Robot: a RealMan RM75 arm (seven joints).
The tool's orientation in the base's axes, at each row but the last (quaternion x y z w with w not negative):
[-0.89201, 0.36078, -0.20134, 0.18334]
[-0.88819, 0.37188, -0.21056, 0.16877]
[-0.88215, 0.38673, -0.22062, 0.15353]
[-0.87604, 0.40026, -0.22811, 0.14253]
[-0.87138, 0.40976, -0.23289, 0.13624]
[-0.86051, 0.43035, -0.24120, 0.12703]
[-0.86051, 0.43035, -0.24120, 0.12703]
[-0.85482, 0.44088, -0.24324, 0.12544]
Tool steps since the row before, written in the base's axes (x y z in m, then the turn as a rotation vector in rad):
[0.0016, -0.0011, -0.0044, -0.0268, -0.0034, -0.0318]
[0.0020, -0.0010, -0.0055, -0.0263, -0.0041, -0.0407]
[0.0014, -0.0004, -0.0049, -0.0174, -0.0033, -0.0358]
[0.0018, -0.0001, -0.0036, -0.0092, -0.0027, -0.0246]
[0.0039, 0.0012, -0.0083, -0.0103, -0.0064, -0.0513]
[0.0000, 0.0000, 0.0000, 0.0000, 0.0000, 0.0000]
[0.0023, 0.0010, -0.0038, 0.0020, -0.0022, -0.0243]
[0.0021, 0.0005, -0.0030, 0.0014, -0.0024, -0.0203]
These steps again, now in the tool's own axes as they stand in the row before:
[0.0008, 0.0019, 0.0043, -0.0224, 0.0326, 0.0133]
[0.0006, 0.0020, 0.0056, -0.0238, 0.0368, 0.0210]
[-0.0002, 0.0016, 0.0049, -0.0177, 0.0287, 0.0215]
[0.0001, 0.0005, 0.0040, -0.0103, 0.0182, 0.0161]
[-0.0012, 0.0003, 0.0092, -0.0158, 0.0327, 0.0382]
[0.0000, 0.0000, 0.0000, 0.0000, 0.0000, 0.0000]
[-0.0008, -0.0005, 0.0045, -0.0046, 0.0103, 0.0217]
[-0.0003, -0.0005, 0.0037, -0.0036, 0.0091, 0.0180]

